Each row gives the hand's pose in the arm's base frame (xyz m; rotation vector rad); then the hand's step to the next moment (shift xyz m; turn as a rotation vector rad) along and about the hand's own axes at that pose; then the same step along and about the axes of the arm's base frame.
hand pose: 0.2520 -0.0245 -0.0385 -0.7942 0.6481 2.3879
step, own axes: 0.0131 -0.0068 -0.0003 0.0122 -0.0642 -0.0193
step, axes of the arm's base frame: -0.0046 0.0092 -0.0105 0.0388 0.0404 -0.0388
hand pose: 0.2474 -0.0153 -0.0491 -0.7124 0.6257 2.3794
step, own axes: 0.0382 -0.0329 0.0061 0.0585 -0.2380 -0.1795
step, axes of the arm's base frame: -0.0077 0.0421 -0.0274 0.1714 0.0933 -0.2328
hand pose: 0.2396 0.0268 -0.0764 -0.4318 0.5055 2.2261
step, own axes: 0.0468 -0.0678 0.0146 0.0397 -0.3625 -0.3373
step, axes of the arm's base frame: 0.0207 0.0776 -0.0235 0.3010 0.0798 -0.3871
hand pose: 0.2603 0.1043 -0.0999 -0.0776 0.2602 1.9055
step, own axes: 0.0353 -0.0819 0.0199 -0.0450 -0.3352 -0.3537
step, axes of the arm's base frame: 0.0660 0.0632 0.0013 0.3034 -0.0106 -0.3838
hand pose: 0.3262 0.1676 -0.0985 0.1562 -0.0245 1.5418
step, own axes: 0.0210 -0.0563 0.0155 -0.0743 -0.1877 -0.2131
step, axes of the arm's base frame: 0.0580 0.0179 0.0129 0.1671 -0.0530 -0.2354
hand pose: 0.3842 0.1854 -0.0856 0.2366 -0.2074 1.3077
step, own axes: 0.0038 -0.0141 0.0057 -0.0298 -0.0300 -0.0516
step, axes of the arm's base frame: 0.0145 -0.0015 0.0058 0.0226 -0.0200 -0.0595
